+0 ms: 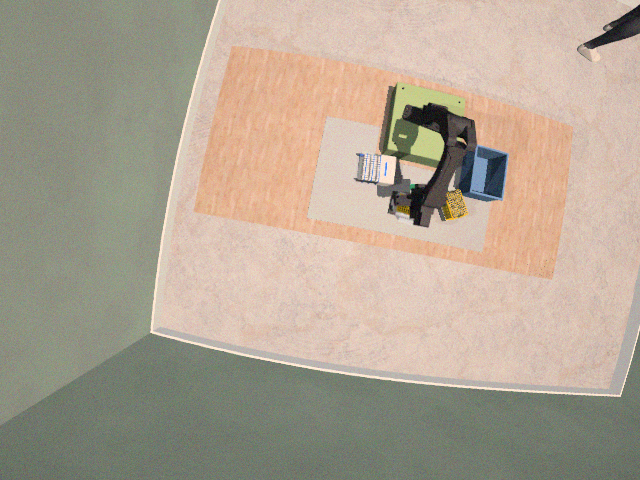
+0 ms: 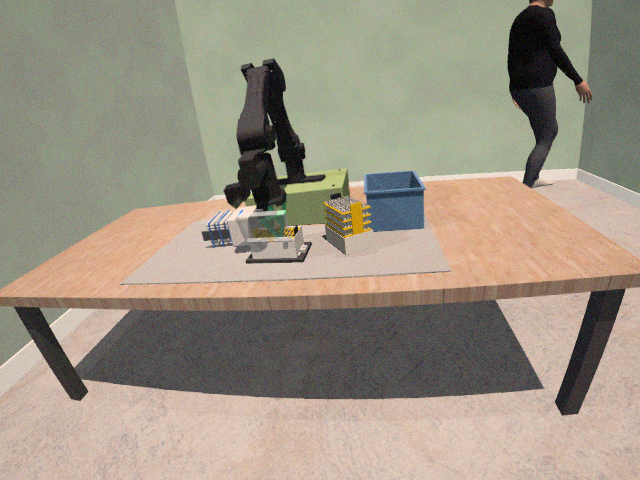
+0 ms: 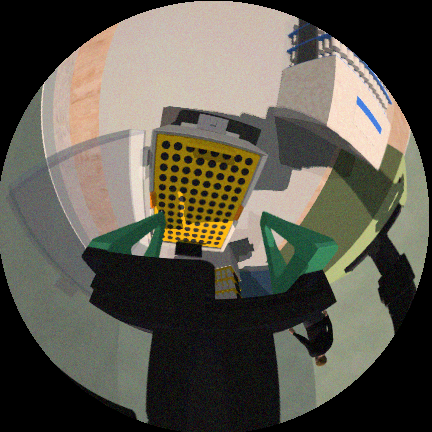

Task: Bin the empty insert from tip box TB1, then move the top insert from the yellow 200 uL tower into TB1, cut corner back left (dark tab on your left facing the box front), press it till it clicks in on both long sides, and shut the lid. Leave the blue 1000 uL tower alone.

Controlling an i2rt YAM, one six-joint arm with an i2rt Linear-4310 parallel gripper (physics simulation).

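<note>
Tip box TB1 (image 2: 273, 250) (image 3: 216, 137) stands with its clear lid (image 3: 139, 180) (image 2: 266, 212) open. A yellow insert with dark round holes (image 3: 222, 197) lies in it; no tips show. Orange clips show on both long sides and a black piece (image 3: 189, 249) at one end. My gripper (image 3: 212, 216) (image 2: 269, 223) is open and empty above TB1, its green fingers wide apart. The yellow 200 uL tower (image 1: 455, 205) (image 2: 343, 222) (image 3: 225, 281) stands beside TB1, with several stacked layers. The blue 1000 uL tower (image 1: 369, 167) (image 2: 219, 227) (image 3: 362, 72) is on TB1's other side.
A blue bin (image 1: 505, 178) (image 2: 395, 211) (image 3: 257, 284) stands behind the yellow tower. A green block (image 1: 421, 93) (image 2: 312, 206) carries the arm's base. A grey mat (image 1: 336, 139) (image 2: 180, 268) lies on the wooden table (image 1: 258, 103). A person (image 2: 532, 51) is beyond the table.
</note>
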